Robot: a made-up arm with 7 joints.
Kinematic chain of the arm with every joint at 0, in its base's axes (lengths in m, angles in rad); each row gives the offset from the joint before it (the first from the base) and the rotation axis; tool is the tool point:
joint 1: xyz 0 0 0.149 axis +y
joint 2: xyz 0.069 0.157 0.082 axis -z
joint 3: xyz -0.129 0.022 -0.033 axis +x
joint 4: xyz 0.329 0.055 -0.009 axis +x
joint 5: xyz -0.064 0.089 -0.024 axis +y
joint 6: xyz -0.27 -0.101 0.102 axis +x
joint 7: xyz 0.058 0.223 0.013 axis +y
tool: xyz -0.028 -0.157 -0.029
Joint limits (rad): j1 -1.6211..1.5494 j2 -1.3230..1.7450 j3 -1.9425..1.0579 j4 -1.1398..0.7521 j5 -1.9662..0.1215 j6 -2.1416..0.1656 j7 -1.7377..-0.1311
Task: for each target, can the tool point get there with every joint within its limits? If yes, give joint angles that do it. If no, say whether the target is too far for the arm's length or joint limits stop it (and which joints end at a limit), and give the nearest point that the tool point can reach.
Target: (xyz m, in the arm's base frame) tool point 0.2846 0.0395 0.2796
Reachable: yes | joints -1.0223 1.4105 0.0445 0.2816 -1.7968 -0.7488 -0.8604
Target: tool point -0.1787 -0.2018 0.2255
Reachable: no: joint limits stop it (at a limit: joint 1, joint 3, joint 5, joint 6, joint 7) | nearest point -0.1468 -0.1375 0.2242 | short by 0.072 m
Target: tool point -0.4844 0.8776 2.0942
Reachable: no: too far | nearest point -0.1063 0.2922 0.5757 | short by 1.671 m
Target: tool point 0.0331 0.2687 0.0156
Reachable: yes | joints 0.9527 0.9073 0.3552 -0.4814 -0.7854 -0.0855 -1.3590
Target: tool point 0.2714 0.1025 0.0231
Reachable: yes | joints 0.6863 -0.8498 -1.5583 -0.2653 -1.5741 -1.3595 -0.9500
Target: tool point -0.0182 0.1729 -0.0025
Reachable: yes | joints 0.6412 -1.0053 -0.0574 -0.1328 -1.1178 -1.6690 -1.2778
